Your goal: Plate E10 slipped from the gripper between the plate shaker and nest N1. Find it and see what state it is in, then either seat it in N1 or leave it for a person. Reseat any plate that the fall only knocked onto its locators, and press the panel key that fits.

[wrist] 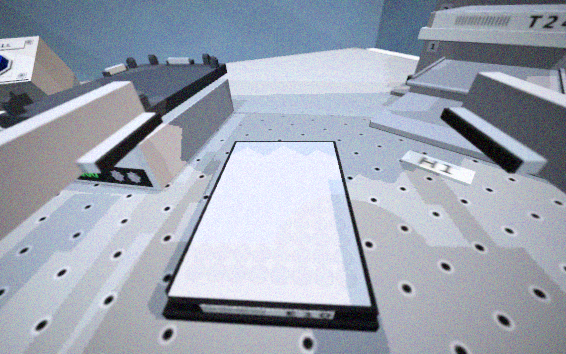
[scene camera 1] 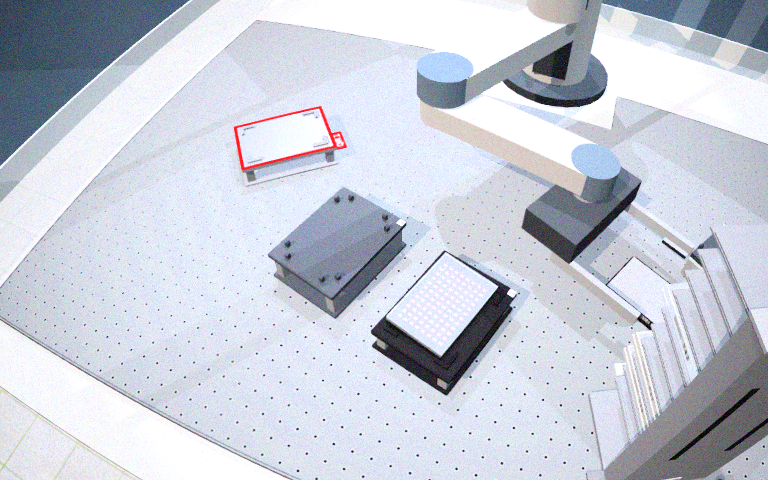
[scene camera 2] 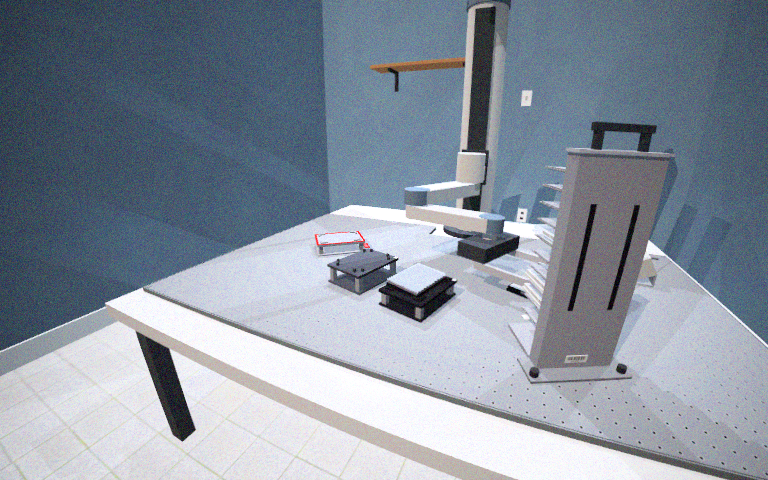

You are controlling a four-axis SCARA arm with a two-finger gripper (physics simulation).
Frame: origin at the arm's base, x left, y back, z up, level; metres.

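Seen in the pictures: gripper, fingertip midpoint: (wrist: 296, 98) (scene camera 1: 666, 283); arm's base, link origin: (scene camera 1: 551, 73) (scene camera 2: 471, 231).
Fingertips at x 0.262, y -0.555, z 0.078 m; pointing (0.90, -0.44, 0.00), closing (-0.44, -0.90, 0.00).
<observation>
Pixels of each thing's top centre, then the offset from my fingertips to it. "spot": a spot on its surface instead.
- Plate E10, top centre: (wrist: 278, 192) (scene camera 1: 651, 294) (scene camera 2: 537, 289) dx -0.006, dy +0.015, dz -0.051 m
- shaker's dark top, surface spot: (wrist: 175, 85) spot: dx +0.101, dy +0.056, dz -0.010 m
- pale plate with pink wells, top centre: (scene camera 1: 443, 299) (scene camera 2: 417, 275) dx -0.287, dy -0.134, dz +0.000 m
- black platform, top centre: (scene camera 1: 446, 308) (scene camera 2: 419, 282) dx -0.282, dy -0.136, dz -0.017 m
- grey platform, top centre: (scene camera 1: 336, 232) (scene camera 2: 363, 257) dx -0.461, dy -0.083, dz -0.002 m
- key panel, surface spot: (wrist: 52, 70) spot: dx +0.277, dy +0.194, dz -0.016 m
- H1 label, surface spot: (wrist: 437, 167) spot: dx -0.019, dy -0.108, dz -0.063 m
Plate E10 (wrist: 280, 225) (scene camera 1: 640, 281) (scene camera 2: 515, 289), white on top with a black base, lies flat on the perforated deck, its label upright. My gripper (wrist: 296, 98) (scene camera 1: 659, 284) is open, its fingers wide on either side above the plate, not touching it. The shaker's dark top (wrist: 175, 85) is at left in the wrist view, partly behind a finger. A pale plate with pink wells (scene camera 1: 443, 302) (scene camera 2: 417, 278) rests on a black platform (scene camera 1: 447, 378) (scene camera 2: 404, 309); I cannot tell whether it is level. A grey platform (scene camera 1: 339, 243) (scene camera 2: 362, 263) with pegs stands beside it. N1's label is not readable.
A red-edged stand (scene camera 1: 283, 138) (scene camera 2: 339, 238) is at the back left. The plate hotel (scene camera 1: 688, 396) (scene camera 2: 600, 254) rises close beside E10. The key panel (wrist: 52, 70) with a blue key is at the wrist view's left edge. An H1 label (wrist: 437, 167) lies on the deck.
</observation>
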